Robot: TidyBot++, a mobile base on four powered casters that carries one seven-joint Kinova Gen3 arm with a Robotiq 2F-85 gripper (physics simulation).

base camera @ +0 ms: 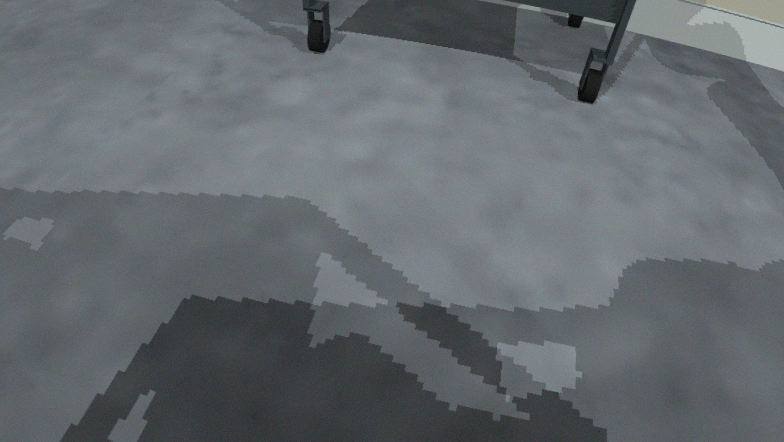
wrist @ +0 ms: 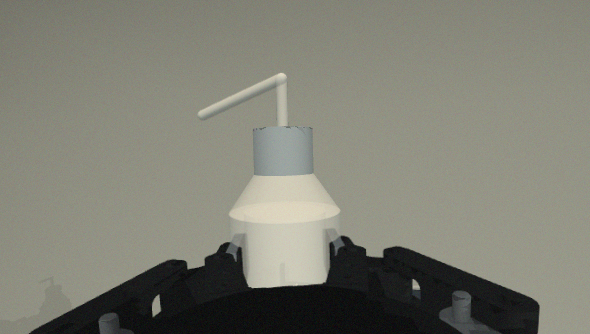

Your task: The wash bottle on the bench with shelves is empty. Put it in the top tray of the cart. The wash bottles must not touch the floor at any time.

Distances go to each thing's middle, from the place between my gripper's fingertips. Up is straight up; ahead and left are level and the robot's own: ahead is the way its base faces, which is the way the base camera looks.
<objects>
I see my gripper 1 cm to the right of the wash bottle point(wrist: 284, 220), 1 cm below it and 1 cm past it.
</objects>
